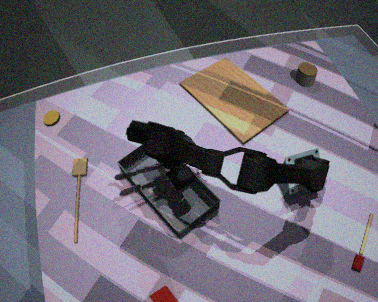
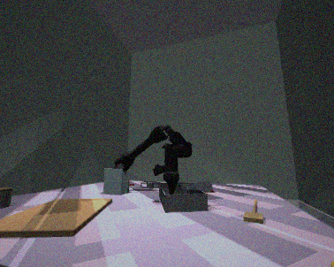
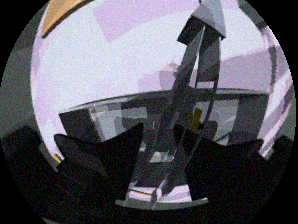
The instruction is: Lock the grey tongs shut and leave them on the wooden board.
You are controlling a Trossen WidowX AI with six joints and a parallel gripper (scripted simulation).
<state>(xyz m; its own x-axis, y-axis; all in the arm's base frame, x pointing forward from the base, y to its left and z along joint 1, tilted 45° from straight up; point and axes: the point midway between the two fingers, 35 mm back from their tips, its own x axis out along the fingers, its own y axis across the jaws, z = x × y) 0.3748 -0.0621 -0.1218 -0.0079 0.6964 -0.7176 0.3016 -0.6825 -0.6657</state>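
Now: the roasting tin 3 cm to the left of my gripper tip and 2 cm ahead of it. The rest, counted from my gripper tip: yellow disc: 41 cm ahead, 38 cm to the right, 2 cm below; red-headed tool: 50 cm behind, 41 cm to the left, 3 cm below; wooden board: 30 cm behind, 27 cm to the right, 3 cm below.
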